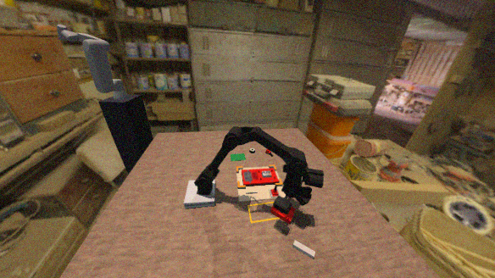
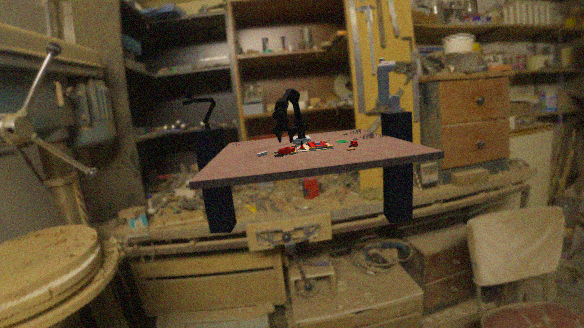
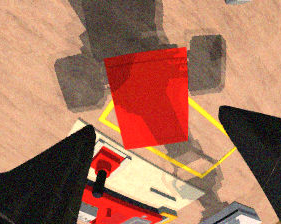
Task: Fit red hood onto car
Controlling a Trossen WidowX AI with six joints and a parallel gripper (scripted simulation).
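My gripper tip is 50 mm above the red hood. From my gripper tip the other things lie so: green patch (390 mm to the left, 230 mm behind, 60 mm below); then dark ring (460 mm to the left, 120 mm behind, 50 mm below).
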